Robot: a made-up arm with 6 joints.
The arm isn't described. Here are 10 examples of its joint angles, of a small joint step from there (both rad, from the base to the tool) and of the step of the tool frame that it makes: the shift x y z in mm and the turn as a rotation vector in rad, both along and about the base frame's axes.
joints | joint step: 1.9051 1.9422 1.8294 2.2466 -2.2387 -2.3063 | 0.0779 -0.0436 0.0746 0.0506 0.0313 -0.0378
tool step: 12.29 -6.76 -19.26 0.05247 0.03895 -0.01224
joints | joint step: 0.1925 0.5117 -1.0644 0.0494 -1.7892 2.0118 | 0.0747 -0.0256 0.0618 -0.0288 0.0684 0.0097
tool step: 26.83 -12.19 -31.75 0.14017 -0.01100 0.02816
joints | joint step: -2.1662 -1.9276 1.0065 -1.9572 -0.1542 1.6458 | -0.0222 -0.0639 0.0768 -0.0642 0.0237 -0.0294
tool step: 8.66 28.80 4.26 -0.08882 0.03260 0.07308
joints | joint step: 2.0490 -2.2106 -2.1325 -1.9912 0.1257 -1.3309 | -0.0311 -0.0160 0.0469 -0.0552 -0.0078 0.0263
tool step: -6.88 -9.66 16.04 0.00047 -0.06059 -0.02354
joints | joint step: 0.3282 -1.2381 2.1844 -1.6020 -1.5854 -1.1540 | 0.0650 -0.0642 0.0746 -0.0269 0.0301 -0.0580
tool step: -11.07 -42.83 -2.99 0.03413 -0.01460 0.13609
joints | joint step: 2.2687 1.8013 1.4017 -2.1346 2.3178 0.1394 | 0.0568 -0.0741 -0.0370 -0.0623 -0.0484 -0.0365
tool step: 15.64 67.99 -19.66 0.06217 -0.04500 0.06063
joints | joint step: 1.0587 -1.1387 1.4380 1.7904 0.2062 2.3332 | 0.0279 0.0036 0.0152 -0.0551 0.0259 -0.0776
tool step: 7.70 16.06 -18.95 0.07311 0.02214 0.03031
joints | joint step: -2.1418 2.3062 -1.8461 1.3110 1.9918 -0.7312 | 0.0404 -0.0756 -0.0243 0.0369 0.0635 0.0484
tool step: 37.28 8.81 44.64 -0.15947 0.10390 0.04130
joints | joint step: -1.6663 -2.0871 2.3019 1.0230 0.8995 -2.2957 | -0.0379 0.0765 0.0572 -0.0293 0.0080 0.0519
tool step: 9.32 5.84 -29.67 0.13855 0.03758 0.03506
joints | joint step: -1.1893 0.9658 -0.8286 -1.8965 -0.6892 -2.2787 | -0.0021 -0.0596 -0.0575 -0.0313 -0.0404 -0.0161
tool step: 13.29 -33.22 -7.19 -0.12357 -0.01507 0.02233
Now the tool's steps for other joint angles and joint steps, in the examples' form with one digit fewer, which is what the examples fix.
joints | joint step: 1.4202 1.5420 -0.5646 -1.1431 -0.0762 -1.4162 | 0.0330 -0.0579 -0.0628 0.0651 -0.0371 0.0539
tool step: 19.7 -2.5 0.3 -0.0081 -0.0264 0.0868
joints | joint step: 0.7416 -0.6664 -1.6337 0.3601 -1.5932 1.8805 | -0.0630 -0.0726 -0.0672 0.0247 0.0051 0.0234
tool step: -15.9 18.4 -14.3 0.0437 -0.0750 -0.1072
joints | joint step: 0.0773 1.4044 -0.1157 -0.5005 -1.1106 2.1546 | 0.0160 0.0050 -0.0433 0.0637 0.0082 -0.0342
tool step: 5.9 -18.8 28.4 -0.0365 0.0636 0.0783
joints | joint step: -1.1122 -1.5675 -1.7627 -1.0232 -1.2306 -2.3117 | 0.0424 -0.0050 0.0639 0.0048 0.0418 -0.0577
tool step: 29.9 -32.5 -8.5 -0.0158 -0.0112 0.0980
